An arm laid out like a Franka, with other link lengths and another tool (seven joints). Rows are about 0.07 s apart.
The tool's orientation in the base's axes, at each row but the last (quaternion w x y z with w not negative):
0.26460, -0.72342, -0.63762, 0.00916
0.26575, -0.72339, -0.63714, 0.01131
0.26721, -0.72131, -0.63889, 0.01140
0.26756, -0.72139, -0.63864, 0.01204
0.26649, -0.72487, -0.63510, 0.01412
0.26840, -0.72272, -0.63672, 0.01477
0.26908, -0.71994, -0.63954, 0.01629
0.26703, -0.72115, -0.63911, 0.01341
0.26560, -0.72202, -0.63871, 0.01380
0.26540, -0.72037, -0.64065, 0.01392
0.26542, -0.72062, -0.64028, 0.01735
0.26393, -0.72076, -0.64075, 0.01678
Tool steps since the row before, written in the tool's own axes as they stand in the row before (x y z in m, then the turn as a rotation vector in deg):
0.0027, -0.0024, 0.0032, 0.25, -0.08, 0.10
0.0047, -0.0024, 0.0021, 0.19, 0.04, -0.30
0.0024, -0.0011, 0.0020, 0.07, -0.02, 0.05
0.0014, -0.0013, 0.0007, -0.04, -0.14, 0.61
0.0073, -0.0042, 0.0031, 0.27, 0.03, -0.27
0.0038, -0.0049, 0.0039, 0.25, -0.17, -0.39
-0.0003, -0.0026, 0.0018, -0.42, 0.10, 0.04
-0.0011, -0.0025, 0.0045, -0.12, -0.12, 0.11
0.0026, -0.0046, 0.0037, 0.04, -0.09, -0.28
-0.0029, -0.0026, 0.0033, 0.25, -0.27, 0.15
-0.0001, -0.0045, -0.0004, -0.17, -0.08, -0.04
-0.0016, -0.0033, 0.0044, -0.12, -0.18, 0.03
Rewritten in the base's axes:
-0.0028, 0.0038, -0.0009, -0.06, 0.27, 0.03
-0.0021, 0.0053, 0.0007, 0.18, 0.06, 0.30
-0.0013, 0.0030, -0.0005, -0.02, 0.08, -0.01
-0.0012, 0.0016, 0.0004, -0.35, 0.19, -0.48
-0.0035, 0.0081, 0.0014, 0.18, 0.15, 0.31
-0.0052, 0.0052, -0.0001, 0.03, 0.10, 0.48
-0.0031, 0.0005, -0.0006, 0.00, -0.38, -0.21
-0.0041, 0.0007, -0.0032, -0.17, -0.07, -0.08
-0.0051, 0.0040, -0.0005, 0.03, -0.06, 0.29
-0.0041, -0.0014, -0.0027, -0.26, 0.30, 0.06
-0.0040, -0.0001, 0.0021, -0.09, -0.17, 0.01
-0.0049, 0.0002, -0.0030, -0.20, -0.09, 0.01

